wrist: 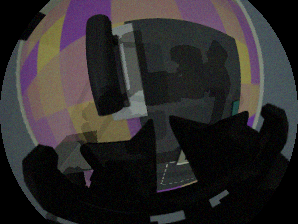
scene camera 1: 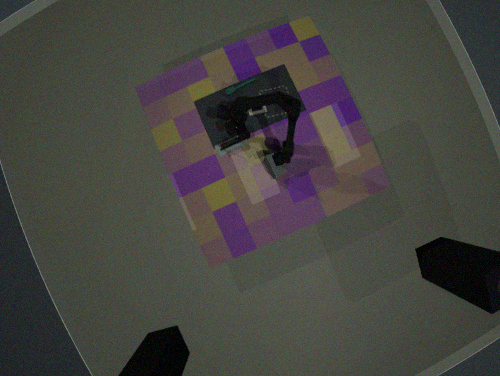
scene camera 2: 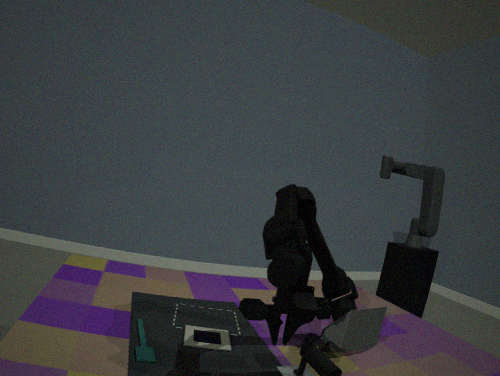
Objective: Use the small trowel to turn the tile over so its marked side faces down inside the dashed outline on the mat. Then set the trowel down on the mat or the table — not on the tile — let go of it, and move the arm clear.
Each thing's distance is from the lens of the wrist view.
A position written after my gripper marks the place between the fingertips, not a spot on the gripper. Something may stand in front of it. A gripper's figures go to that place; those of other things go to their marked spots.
my gripper (wrist: 161,120): 0.10 m
dark mat (wrist: 188,70): 0.19 m
